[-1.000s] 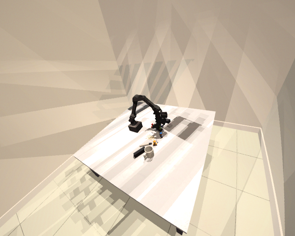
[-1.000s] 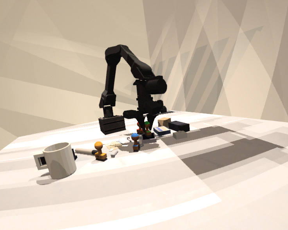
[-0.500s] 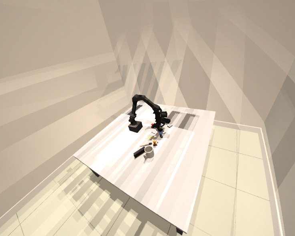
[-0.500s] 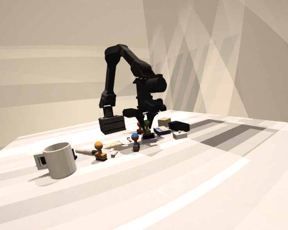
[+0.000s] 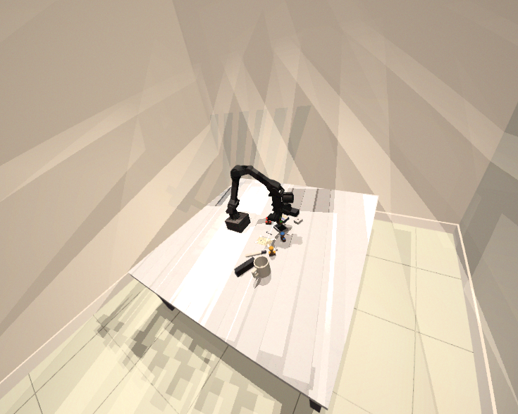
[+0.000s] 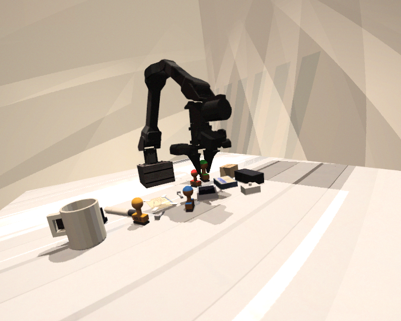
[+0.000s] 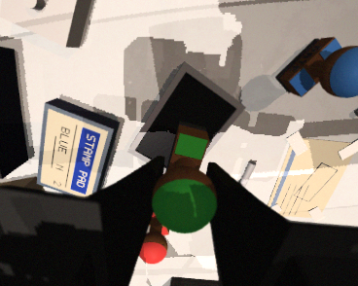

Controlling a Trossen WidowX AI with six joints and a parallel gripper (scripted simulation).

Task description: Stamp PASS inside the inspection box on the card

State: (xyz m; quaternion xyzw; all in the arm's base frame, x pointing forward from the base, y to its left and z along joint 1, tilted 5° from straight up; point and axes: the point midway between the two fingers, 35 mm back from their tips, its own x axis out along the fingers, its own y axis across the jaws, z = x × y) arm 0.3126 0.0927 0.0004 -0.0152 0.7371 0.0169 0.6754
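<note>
Right now my gripper tip is 40 mm past the card, 140 mm to the left of it and 70 mm above it. Round my gripper tip: green-knobbed stamp right at my gripper tip; then red-knobbed stamp 100 mm behind, 10 mm to the left, 50 mm below; then ink pad 60 mm below.
</note>
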